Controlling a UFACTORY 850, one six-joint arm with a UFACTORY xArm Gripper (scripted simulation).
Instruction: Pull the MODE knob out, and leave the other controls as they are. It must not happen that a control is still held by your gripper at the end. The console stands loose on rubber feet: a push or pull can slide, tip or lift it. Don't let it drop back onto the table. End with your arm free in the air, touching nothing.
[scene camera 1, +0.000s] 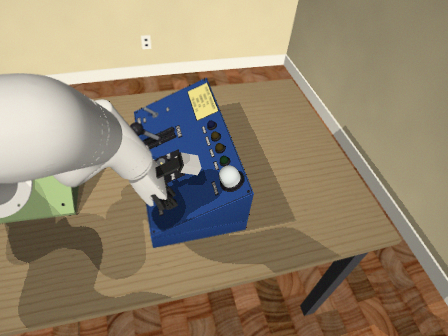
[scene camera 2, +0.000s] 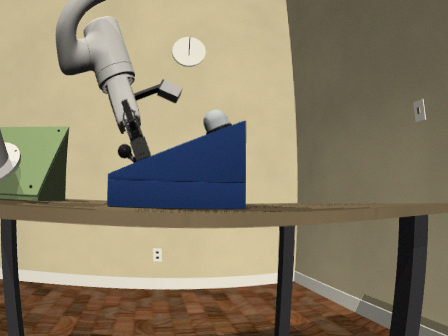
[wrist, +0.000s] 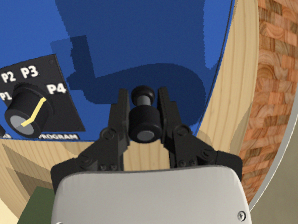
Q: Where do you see a blue sloped console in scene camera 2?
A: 209, 172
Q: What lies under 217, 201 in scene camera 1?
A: A blue sloped console.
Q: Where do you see the gripper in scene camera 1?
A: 171, 201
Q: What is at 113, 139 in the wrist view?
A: The gripper.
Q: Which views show the gripper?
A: Scene camera 1, scene camera 2 and the wrist view: all of them.
